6 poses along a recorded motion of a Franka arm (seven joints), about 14 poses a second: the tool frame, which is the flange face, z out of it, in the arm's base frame.
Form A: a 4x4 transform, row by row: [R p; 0 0 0 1], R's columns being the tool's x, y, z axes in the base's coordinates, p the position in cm. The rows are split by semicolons.
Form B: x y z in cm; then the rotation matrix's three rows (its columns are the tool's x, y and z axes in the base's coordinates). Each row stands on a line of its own. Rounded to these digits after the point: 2 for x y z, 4 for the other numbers.
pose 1, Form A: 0.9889 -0.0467 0.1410 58.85; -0.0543 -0.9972 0.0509 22.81; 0.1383 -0.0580 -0.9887 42.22; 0 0 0 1
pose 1, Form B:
58.85 22.81 42.22
0.9889 -0.0467 0.1410
-0.0543 -0.9972 0.0509
0.1383 -0.0580 -0.9887

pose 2, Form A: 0.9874 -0.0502 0.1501 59.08; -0.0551 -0.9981 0.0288 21.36; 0.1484 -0.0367 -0.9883 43.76; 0 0 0 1
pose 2, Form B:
59.08 21.36 43.76
0.9874 -0.0502 0.1501
-0.0551 -0.9981 0.0288
0.1484 -0.0367 -0.9883

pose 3, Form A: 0.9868 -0.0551 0.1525 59.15; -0.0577 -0.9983 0.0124 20.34; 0.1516 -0.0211 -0.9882 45.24; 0 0 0 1
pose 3, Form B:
59.15 20.34 45.24
0.9868 -0.0551 0.1525
-0.0577 -0.9983 0.0124
0.1516 -0.0211 -0.9882

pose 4, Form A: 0.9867 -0.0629 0.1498 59.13; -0.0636 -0.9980 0.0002 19.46; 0.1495 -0.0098 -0.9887 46.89; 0 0 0 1
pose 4, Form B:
59.13 19.46 46.89
0.9867 -0.0629 0.1498
-0.0636 -0.9980 0.0002
0.1495 -0.0098 -0.9887

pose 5, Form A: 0.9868 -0.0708 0.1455 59.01; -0.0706 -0.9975 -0.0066 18.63; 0.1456 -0.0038 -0.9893 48.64; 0 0 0 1
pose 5, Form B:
59.01 18.63 48.64
0.9868 -0.0708 0.1455
-0.0706 -0.9975 -0.0066
0.1456 -0.0038 -0.9893

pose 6, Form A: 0.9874 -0.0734 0.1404 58.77; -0.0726 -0.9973 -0.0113 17.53; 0.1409 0.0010 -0.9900 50.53; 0 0 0 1
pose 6, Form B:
58.77 17.53 50.53
0.9874 -0.0734 0.1404
-0.0726 -0.9973 -0.0113
0.1409 0.0010 -0.9900

